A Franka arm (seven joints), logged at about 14 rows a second.
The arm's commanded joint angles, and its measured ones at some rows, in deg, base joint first. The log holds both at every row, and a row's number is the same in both.
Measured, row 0: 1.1 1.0 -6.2 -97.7 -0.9 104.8 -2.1
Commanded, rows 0 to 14: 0.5 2.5 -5.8 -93.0 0.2 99.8 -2.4; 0.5 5.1 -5.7 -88.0 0.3 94.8 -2.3; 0.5 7.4 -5.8 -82.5 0.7 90.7 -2.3; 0.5 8.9 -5.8 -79.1 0.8 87.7 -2.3; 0.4 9.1 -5.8 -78.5 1.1 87.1 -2.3; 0.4 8.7 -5.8 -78.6 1.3 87.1 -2.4; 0.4 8.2 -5.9 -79.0 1.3 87.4 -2.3; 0.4 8.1 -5.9 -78.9 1.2 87.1 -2.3; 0.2 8.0 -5.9 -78.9 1.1 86.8 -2.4; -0.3 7.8 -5.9 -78.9 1.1 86.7 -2.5; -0.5 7.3 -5.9 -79.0 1.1 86.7 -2.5; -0.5 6.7 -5.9 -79.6 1.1 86.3 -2.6; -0.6 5.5 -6.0 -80.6 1.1 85.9 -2.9; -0.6 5.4 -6.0 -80.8 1.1 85.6 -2.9; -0.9 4.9 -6.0 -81.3 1.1 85.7 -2.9
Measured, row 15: 0.2 6.2 -6.5 -80.7 0.0 87.0 -2.2
